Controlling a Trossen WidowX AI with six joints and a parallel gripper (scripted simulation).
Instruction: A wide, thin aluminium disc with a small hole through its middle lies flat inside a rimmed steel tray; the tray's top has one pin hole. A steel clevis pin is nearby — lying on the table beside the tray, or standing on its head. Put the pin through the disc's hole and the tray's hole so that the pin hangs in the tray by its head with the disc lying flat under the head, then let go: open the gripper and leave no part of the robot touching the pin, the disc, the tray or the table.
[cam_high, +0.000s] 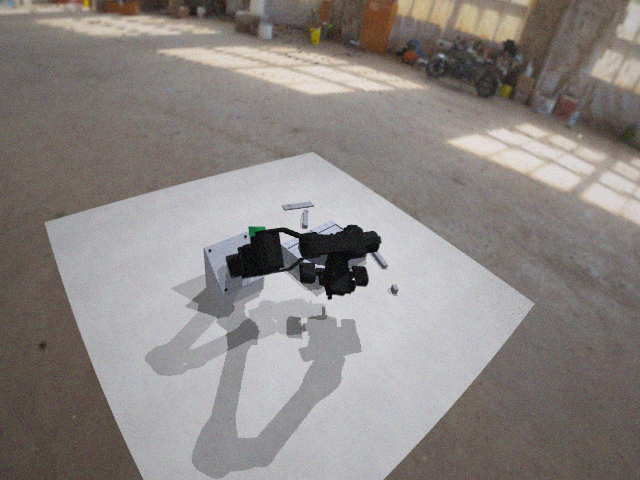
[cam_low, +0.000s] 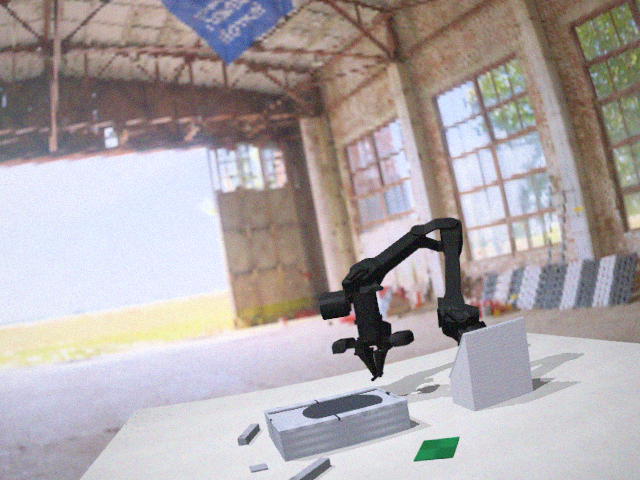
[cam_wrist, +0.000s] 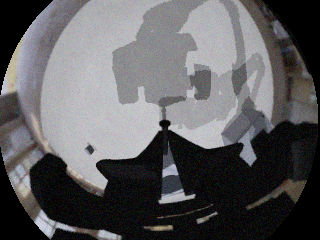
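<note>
The dark aluminium disc lies 11 cm ahead of my gripper tip, 18 cm to the left of it and 1 cm below it. From my gripper tip the other things lie so: small cube (25 cm ahead, 5 cm to the right, 5 cm below); then clevis pin (1 cm to the left, 1 cm above); then rimmed steel tray (13 cm ahead, 18 cm to the left, 2 cm below).
</note>
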